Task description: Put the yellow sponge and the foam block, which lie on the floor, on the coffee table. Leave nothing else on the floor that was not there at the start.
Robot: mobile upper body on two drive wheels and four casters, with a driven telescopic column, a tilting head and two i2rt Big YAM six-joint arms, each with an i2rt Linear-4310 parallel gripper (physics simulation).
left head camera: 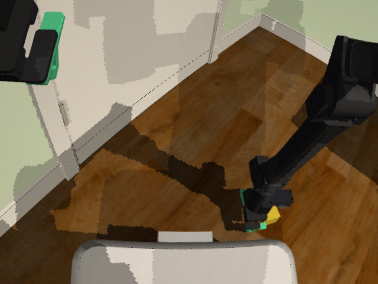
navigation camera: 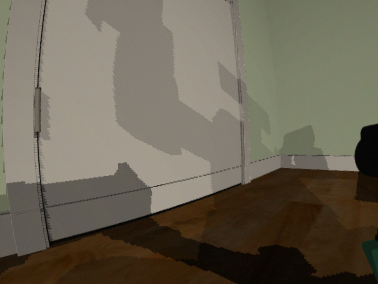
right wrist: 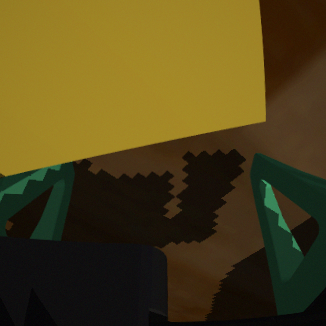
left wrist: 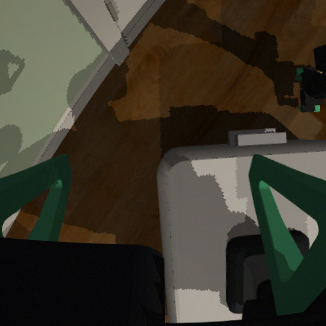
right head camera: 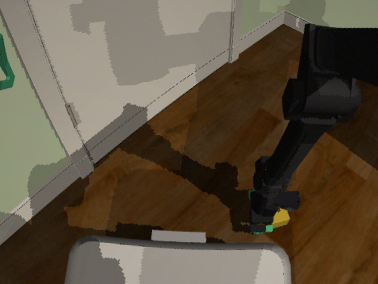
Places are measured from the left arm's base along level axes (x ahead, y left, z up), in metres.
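Pixels of known places: left gripper, fingertip midpoint: (left head camera: 18,70) (left wrist: 159,164); right gripper, fingertip midpoint: (left head camera: 247,218) (right wrist: 161,162) (left wrist: 297,93) (right head camera: 256,220).
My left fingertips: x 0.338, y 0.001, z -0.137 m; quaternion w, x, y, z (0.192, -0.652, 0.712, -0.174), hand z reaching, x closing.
Note:
Ahead of a thing's pixels: the offset from my left fingertips to its top centre. "pt": to the spot under its first point. Level surfaces: height alone.
The yellow sponge {0.164 m ahead, 0.511 m right, 0.675 m down} (left head camera: 273,215) (right head camera: 281,218) (right wrist: 130,75) is on the wooden floor beside the right gripper and fills the upper left of the right wrist view. My right gripper (left head camera: 250,212) (right head camera: 257,212) (left wrist: 297,93) (right wrist: 161,162) is open and low, with nothing between its fingers. The sponge's lower edge overlaps the left-hand fingertip in that view; whether they touch I cannot tell. My left gripper (left wrist: 159,164) is open and empty, high above the robot's base; it shows partly at the left edge of both head views. The foam block and the coffee table do not show.
The robot's pale base (left head camera: 200,260) (right head camera: 190,260) (left wrist: 192,250) is at the bottom of the head views. A white door {pt 0.555 m ahead, 0.080 m right, 0.393 m down} (left head camera: 135,50) (navigation camera: 140,100) and white baseboard {pt 1.100 m ahead, 0.983 m right, 0.680 m down} (left head camera: 310,47) (navigation camera: 340,162) border the wooden floor {0.720 m down} (left head camera: 210,130) (navigation camera: 300,200). Green walls meet at a corner behind.

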